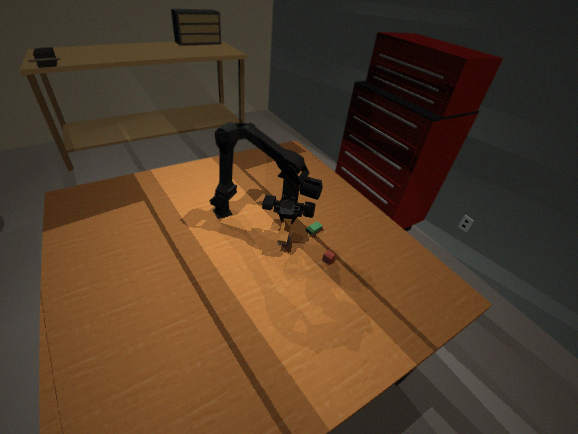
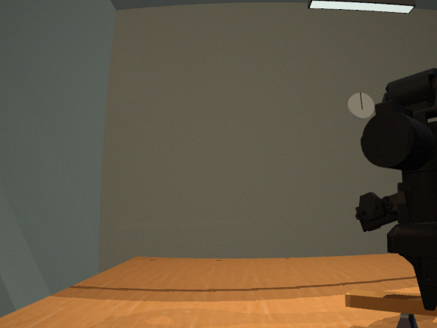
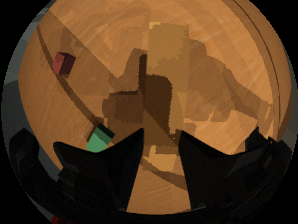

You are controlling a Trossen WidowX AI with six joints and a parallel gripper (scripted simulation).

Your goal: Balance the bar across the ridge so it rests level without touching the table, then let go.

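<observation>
The bar lies 2 cm to the right of my gripper tip and 2 cm ahead of it. From my gripper tip the other things lie so: red block 18 cm ahead, 8 cm to the left, 5 cm below; green block 12 cm to the left, 6 cm below, 2 cm ahead.
</observation>
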